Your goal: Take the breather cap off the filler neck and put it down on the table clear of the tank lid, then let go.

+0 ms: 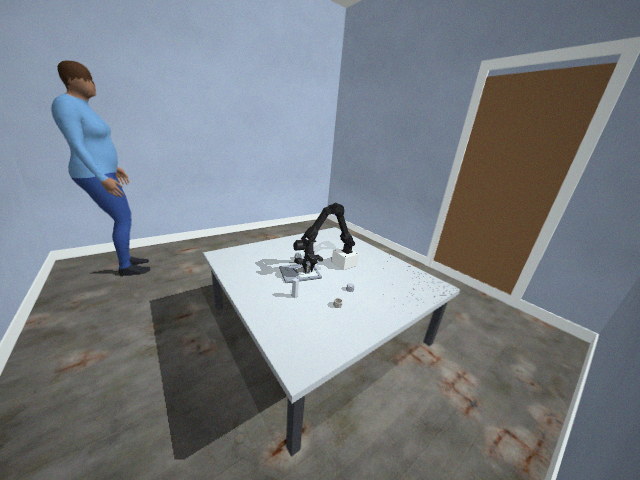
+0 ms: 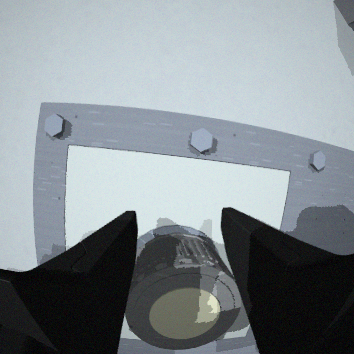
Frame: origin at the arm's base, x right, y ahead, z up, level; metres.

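Seen in the pictures: gripper, fingertip midpoint: point(image 1: 308, 272) point(image 2: 178, 218); arm's base, link origin: point(image 1: 347, 251).
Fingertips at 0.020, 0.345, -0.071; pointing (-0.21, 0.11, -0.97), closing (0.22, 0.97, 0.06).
Pixels of each thing's top centre, then the offset from my fingertips to it, as dx, dy, dz.
- breather cap, top centre: point(image 2: 184, 316) +0.032, -0.009, +0.026
- pale upright post, top centre: point(image 1: 295, 279) -0.125, +0.204, +0.083
- small grey cylinder, top centre: point(image 1: 350, 285) -0.269, -0.117, +0.003
- small brownish round piece, top centre: point(image 1: 338, 300) -0.332, +0.059, +0.004
The tank lid point(image 1: 288, 274) point(image 2: 150, 118) is a flat grey plate with hex bolts around a pale rectangular window. The breather cap point(image 2: 185, 312), dark and round with ribbed sides and a yellowish disc on its top face, is between the fingers, over the window area. My gripper point(image 1: 308, 269) point(image 2: 178, 218) is low over the lid and shut on the cap, one finger along each side. A grey rounded rim shows just beyond the cap. The filler neck is mostly hidden under the cap, and I cannot tell whether the cap still sits on it.
A pale upright post point(image 1: 295, 288) stands just in front of the lid. A small grey cylinder point(image 1: 350, 287) and a small brownish round piece point(image 1: 337, 303) stand nearer the table's front. The arm's white base block point(image 1: 344, 259) is right of the lid. A person point(image 1: 90, 134) stands beyond the table.
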